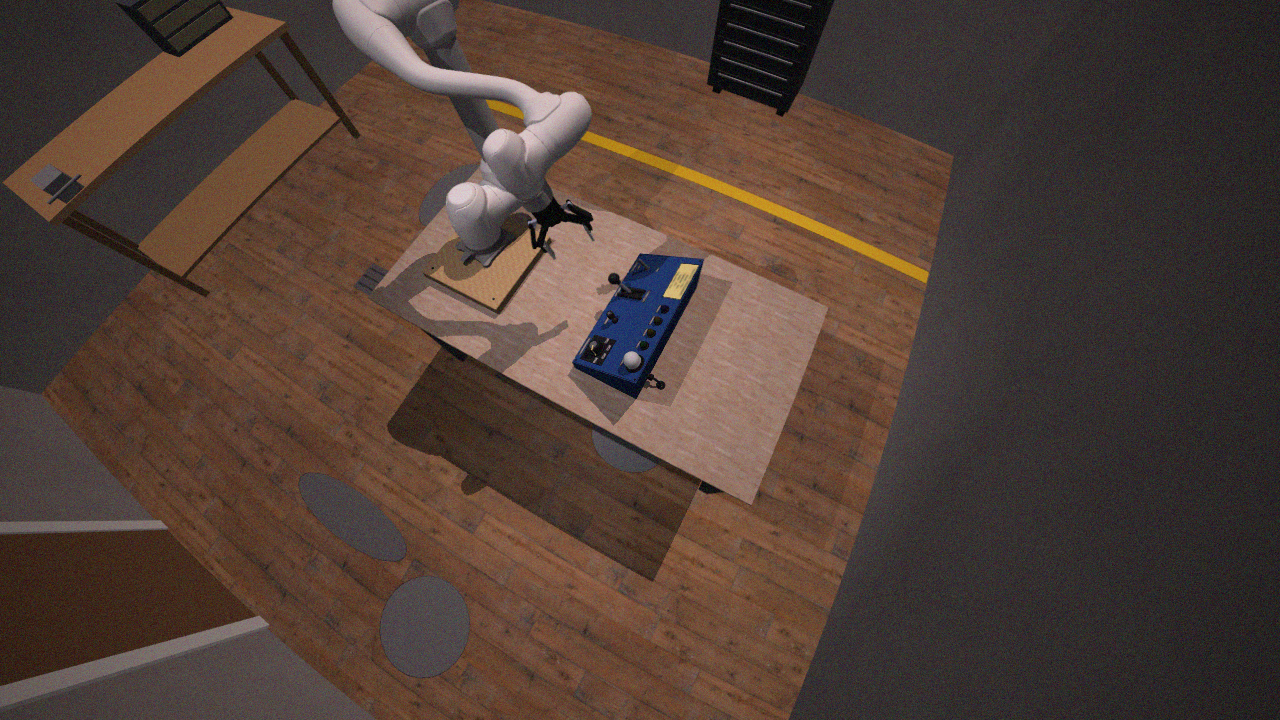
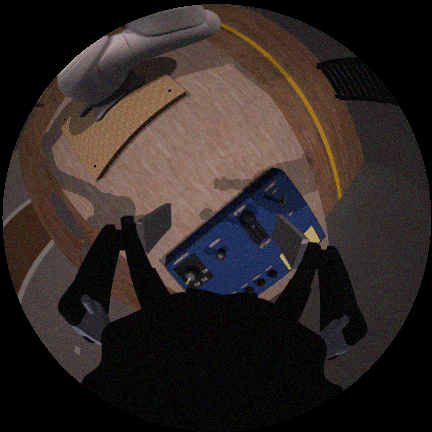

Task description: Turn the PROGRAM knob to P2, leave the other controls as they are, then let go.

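Seen in the pictures: gripper, between the fingertips: (image 1: pixel 573 246) (image 2: pixel 222 220); arm's base, origin of its link: (image 1: pixel 486 242) (image 2: pixel 111 87).
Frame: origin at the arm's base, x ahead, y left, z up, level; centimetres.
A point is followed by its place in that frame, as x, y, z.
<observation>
The blue control box (image 1: pixel 636 313) @(70.6, 3.5, 8.7) (image 2: pixel 234 267) @(71.2, -1.1, 8.7) lies on the table. A knob (image 1: pixel 595 347) @(66.6, -14.4, 9.3) (image 2: pixel 190 276) @(65.1, -13.6, 8.5) sits on a black square plate with small pale marks at one end of the box. A smaller dark knob (image 1: pixel 611 317) @(64.6, -2.6, 9.0) (image 2: pixel 220 254) @(62.9, -1.5, 9.5) stands beside that plate. The lettering is too small to read, so I cannot tell which is PROGRAM or where it points. My gripper (image 1: pixel 568 244) @(45.6, 5.0, 25.2) (image 2: pixel 222 220) @(45.6, 5.0, 25.2) is open with its fingers wide apart and empty. It hangs above the table, between the arm's base and the box, touching no control.
The box also carries a black ball lever (image 1: pixel 614 279) @(58.1, 8.7, 12.0), a white round knob (image 1: pixel 631 360) @(80.7, -14.0, 17.8), several dark buttons and a yellow label (image 1: pixel 682 281) @(78.0, 20.2, 13.5). A small black handle (image 1: pixel 657 384) @(88.6, -10.0, -3.8) sticks out of its side. A wooden board (image 1: pixel 487 281) @(13.0, -13.2, 0.1) (image 2: pixel 125 125) @(18.3, -2.7, 0.0) lies under the arm's base.
</observation>
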